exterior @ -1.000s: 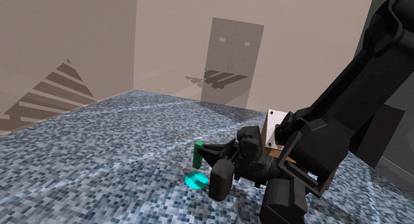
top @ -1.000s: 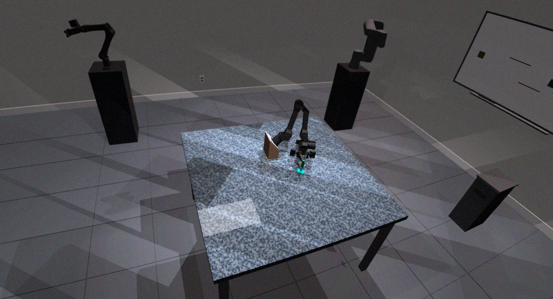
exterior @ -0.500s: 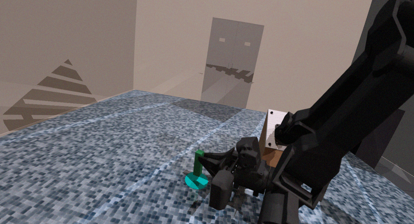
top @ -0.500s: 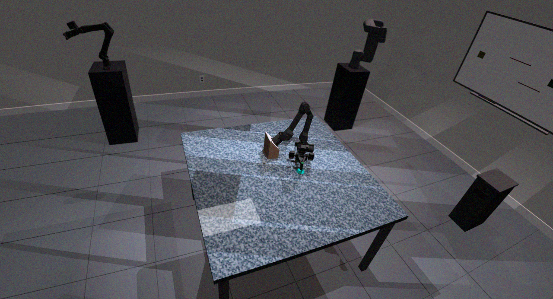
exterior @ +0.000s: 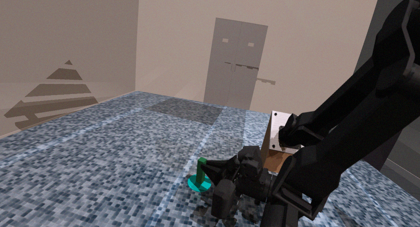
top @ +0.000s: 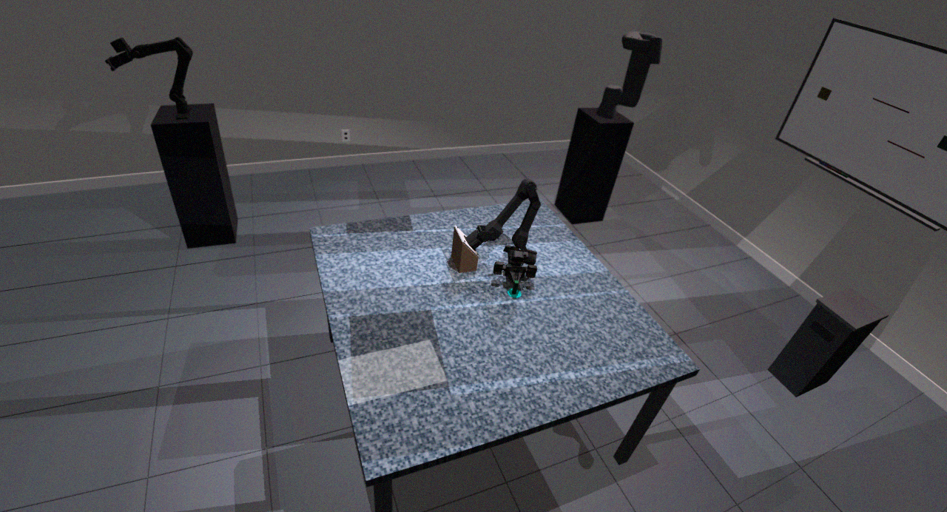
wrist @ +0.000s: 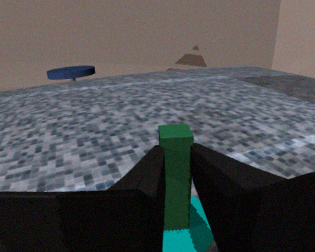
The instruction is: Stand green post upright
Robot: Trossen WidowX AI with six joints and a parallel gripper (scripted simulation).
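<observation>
My gripper tip is now 2 cm above the green post. Round my gripper tip: cyan circle: 6 cm below.
</observation>
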